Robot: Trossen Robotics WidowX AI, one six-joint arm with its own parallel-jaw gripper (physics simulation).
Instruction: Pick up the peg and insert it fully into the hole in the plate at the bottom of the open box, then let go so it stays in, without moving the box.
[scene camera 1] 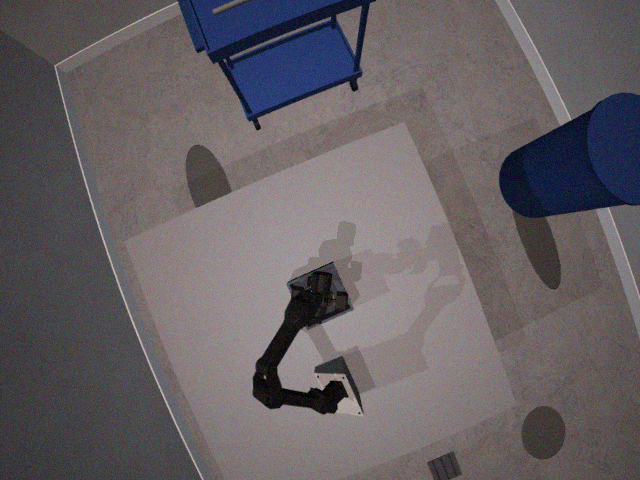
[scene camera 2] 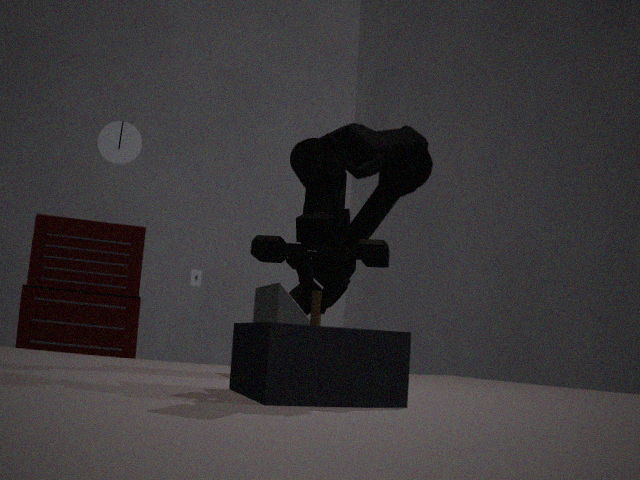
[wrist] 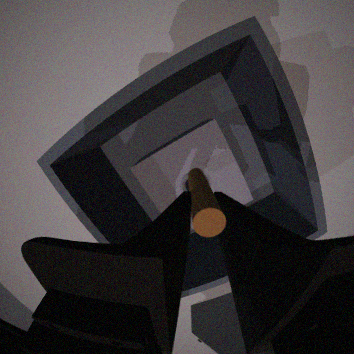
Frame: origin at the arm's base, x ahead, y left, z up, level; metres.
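Where they show: gripper, fingertip midpoint: (scene camera 2: pixel 316 313) (wrist: pixel 201 198); arm's base, link origin: (scene camera 1: pixel 339 388) (scene camera 2: pixel 291 309).
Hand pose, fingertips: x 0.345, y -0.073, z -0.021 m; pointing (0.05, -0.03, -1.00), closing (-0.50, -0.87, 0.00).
Things, the pixels of their centre, and the offset from my fingertips. "*": a spot on its surface instead. Level surfaces: height alone.
- brown peg, body centre: (wrist: pixel 199 190) (scene camera 2: pixel 315 319) 0.001 m ahead, 0.000 m left, 0.009 m down
- dark box, body centre: (wrist: pixel 193 181) (scene camera 2: pixel 314 363) (scene camera 1: pixel 320 294) 0.013 m back, 0.007 m left, 0.069 m down
- pale plate, body centre: (wrist: pixel 192 176) 0.013 m back, 0.007 m left, 0.083 m down
- hole, surface spot: (wrist: pixel 187 184) * 0.016 m back, 0.015 m left, 0.075 m down
- pale table top, surface height: 0.117 m down
The brown peg (scene camera 2: pixel 315 310) (wrist: pixel 209 222) stands about upright, its orange end up. My gripper (wrist: pixel 201 198) is shut on it, with the fingertips over the open box. The dark box (scene camera 2: pixel 336 366) (wrist: pixel 150 72) stands on the table, open upward. The pale plate (wrist: pixel 155 177) shows at its bottom. In the wrist view the peg's lower end appears over the hole's area, and a dark sliver of the hole (wrist: pixel 187 184) shows at its left. How high the lower end is cannot be told; in scene camera 2 the box wall hides it.
The arm's wedge-shaped base (scene camera 1: pixel 353 406) (scene camera 2: pixel 266 304) stands on the pale table top (scene camera 1: pixel 217 268), a short way from the box. Beyond the table are a blue cart (scene camera 1: pixel 294 77) and a blue barrel (scene camera 1: pixel 563 165). A red cabinet (scene camera 2: pixel 82 284) stands in the background.
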